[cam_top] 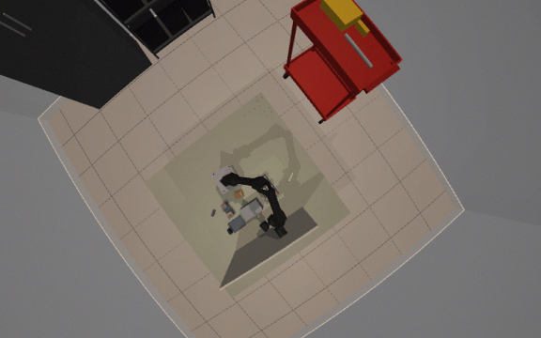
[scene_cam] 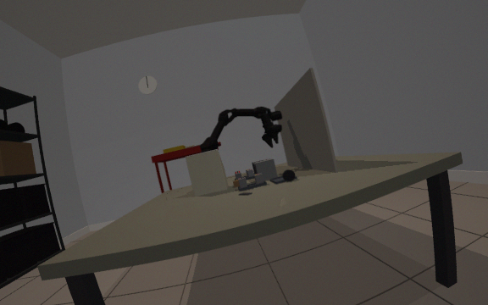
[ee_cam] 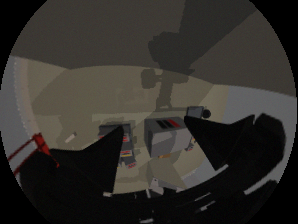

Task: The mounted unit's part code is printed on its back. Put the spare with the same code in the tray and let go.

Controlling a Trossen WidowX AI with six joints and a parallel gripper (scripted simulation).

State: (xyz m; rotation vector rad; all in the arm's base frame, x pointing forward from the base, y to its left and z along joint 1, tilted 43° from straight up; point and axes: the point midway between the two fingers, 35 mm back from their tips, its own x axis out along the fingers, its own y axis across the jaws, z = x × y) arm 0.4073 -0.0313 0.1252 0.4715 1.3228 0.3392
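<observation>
Now: gripper tip 30 cm past the grey spare unit, 24 cm to the left of it and 13 cm above it. Also, from my gripper tip: white stick (33 cm to the left, 16 cm below, 9 cm behind); upright panel (12 cm to the right, 11 cm ahead, 6 cm above).
</observation>
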